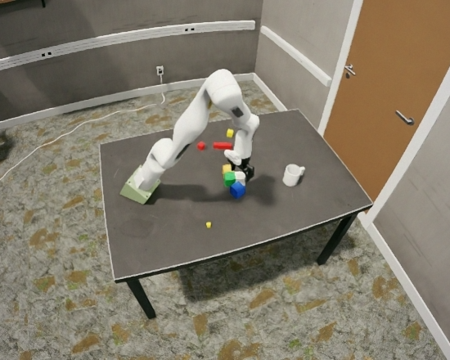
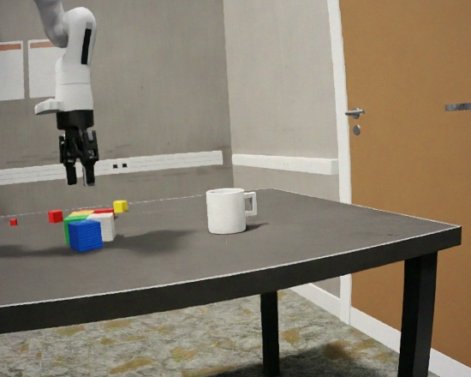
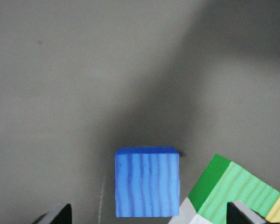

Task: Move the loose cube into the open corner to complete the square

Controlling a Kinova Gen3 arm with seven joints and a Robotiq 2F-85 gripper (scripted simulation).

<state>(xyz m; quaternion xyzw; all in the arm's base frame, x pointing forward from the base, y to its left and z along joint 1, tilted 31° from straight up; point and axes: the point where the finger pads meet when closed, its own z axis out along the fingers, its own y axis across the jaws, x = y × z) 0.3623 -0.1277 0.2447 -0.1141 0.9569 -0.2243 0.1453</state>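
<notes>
Now: hand 110 mm above the blue cube. Also, from my hand: white mug (300 mm ahead, 90 mm below, 70 mm to the right); then tiny yellow cube (220 mm behind, 120 mm below, 100 mm to the right); then red bar (320 mm to the left, 120 mm below, 110 mm ahead).
</notes>
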